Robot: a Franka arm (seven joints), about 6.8 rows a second.
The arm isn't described. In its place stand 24 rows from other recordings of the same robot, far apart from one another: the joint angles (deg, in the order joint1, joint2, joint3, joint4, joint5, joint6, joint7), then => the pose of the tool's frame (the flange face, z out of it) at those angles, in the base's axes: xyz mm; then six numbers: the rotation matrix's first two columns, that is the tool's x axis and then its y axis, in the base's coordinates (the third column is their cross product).
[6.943 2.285 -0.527 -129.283 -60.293 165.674 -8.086] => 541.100 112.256 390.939 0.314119 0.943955 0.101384 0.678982 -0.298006 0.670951
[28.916 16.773 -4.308 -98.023 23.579 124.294 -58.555] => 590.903 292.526 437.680 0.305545 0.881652 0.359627 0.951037 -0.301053 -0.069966
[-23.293 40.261 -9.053 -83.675 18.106 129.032 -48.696] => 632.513 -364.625 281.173 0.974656 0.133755 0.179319 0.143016 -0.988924 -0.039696
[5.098 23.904 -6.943 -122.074 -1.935 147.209 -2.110] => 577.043 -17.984 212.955 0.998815 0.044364 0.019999 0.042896 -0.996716 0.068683
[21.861 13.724 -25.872 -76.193 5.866 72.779 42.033] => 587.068 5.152 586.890 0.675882 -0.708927 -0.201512 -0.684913 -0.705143 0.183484
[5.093 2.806 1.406 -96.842 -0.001 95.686 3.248] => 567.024 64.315 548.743 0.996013 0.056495 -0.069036 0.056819 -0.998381 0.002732
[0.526 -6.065 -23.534 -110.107 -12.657 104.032 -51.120] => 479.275 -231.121 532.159 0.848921 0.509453 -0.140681 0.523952 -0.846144 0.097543
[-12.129 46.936 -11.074 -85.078 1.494 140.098 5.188] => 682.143 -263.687 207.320 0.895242 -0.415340 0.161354 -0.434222 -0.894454 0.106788
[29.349 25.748 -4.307 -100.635 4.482 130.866 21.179] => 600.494 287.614 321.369 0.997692 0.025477 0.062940 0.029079 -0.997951 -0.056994
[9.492 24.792 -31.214 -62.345 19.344 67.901 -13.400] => 618.586 -110.176 583.843 0.970115 -0.028043 -0.241021 -0.072380 -0.981522 -0.177130
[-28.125 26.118 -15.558 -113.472 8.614 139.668 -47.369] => 448.615 -420.021 244.184 0.999762 -0.021711 0.002294 -0.021771 -0.999310 0.030082
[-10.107 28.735 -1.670 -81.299 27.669 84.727 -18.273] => 649.189 -77.712 393.713 0.956350 0.125257 -0.264018 -0.036618 -0.844990 -0.533527
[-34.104 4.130 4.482 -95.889 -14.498 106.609 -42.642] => 509.234 -313.456 562.925 0.959075 0.270081 -0.085033 0.282922 -0.926142 0.249433
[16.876 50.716 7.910 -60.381 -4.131 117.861 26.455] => 729.001 290.943 315.581 0.993778 -0.060229 0.093686 -0.051743 -0.994551 -0.090509
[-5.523 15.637 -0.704 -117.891 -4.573 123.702 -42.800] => 564.706 -64.722 290.085 0.757366 0.631071 -0.167768 0.629009 -0.774050 -0.072070
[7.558 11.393 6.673 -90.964 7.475 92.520 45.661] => 583.933 156.401 506.338 0.821300 -0.523829 -0.225986 -0.534361 -0.845088 0.016865
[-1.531 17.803 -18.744 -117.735 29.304 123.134 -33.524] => 543.158 -175.588 279.778 0.995941 -0.080169 -0.040925 -0.089329 -0.936173 -0.340002
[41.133 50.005 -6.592 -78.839 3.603 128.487 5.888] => 593.296 431.897 191.591 0.876728 0.480973 0.003523 0.480495 -0.876142 0.038732
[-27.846 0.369 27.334 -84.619 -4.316 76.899 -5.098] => 531.557 -15.027 646.581 0.987372 0.063218 -0.145257 0.072475 -0.995603 0.059343
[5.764 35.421 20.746 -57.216 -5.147 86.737 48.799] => 671.367 232.691 508.759 0.894586 -0.426174 -0.134505 -0.432842 -0.901163 -0.023503
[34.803 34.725 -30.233 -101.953 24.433 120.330 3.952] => 629.296 94.400 238.755 0.965829 -0.185139 -0.181377 -0.191283 -0.981391 -0.016830
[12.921 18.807 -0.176 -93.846 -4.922 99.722 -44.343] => 614.273 131.153 410.108 0.501158 0.837838 -0.216492 0.842398 -0.529592 -0.099487
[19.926 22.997 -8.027 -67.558 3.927 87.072 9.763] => 644.540 163.777 560.136 0.997104 0.048281 -0.058753 0.048126 -0.998833 -0.004051
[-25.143 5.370 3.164 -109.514 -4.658 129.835 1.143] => 562.162 -230.084 472.629 0.906968 -0.333094 0.257792 -0.359881 -0.930842 0.063394
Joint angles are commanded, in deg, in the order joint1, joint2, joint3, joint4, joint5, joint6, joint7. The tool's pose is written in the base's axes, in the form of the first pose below.
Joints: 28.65 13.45 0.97 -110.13 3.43 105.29 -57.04
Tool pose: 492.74 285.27 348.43 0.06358 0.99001 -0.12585 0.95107 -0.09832 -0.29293
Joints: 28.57 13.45 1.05 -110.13 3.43 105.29 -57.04
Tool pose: 492.75 285.25 348.44 0.06360 0.99004 -0.12558 0.95102 -0.09827 -0.29310
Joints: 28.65 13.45 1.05 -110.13 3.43 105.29 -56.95
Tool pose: 492.35 285.94 348.44 0.06371 0.98998 -0.12604 0.95105 -0.09850 -0.29291
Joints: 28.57 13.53 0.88 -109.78 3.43 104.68 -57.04
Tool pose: 493.80 284.04 349.64 0.06528 0.98949 -0.12906 0.94931 -0.10143 -0.29753
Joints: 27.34 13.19 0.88 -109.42 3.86 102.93 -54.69
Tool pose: 497.31 273.00 354.20 0.12478 0.98142 -0.14578 0.93630 -0.16509 -0.30998
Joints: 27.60 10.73 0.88 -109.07 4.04 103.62 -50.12
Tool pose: 497.41 276.19 381.79 0.20485 0.97013 -0.12991 0.93853 -0.23236 -0.25528
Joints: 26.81 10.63 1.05 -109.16 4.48 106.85 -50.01
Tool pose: 506.19 273.95 385.43 0.22980 0.96908 -0.08991 0.94490 -0.24428 -0.21792
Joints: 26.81 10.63 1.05 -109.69 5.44 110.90 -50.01
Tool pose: 511.64 277.38 386.07 0.24643 0.96830 -0.04085 0.95120 -0.24973 -0.18128
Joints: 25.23 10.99 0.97 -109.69 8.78 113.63 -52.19
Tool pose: 523.65 267.95 386.18 0.27197 0.96189 0.02841 0.94747 -0.26249 -0.18273
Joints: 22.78 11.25 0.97 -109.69 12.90 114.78 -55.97
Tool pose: 535.80 250.06 385.70 0.28973 0.95227 0.09607 0.94184 -0.26581 -0.20564
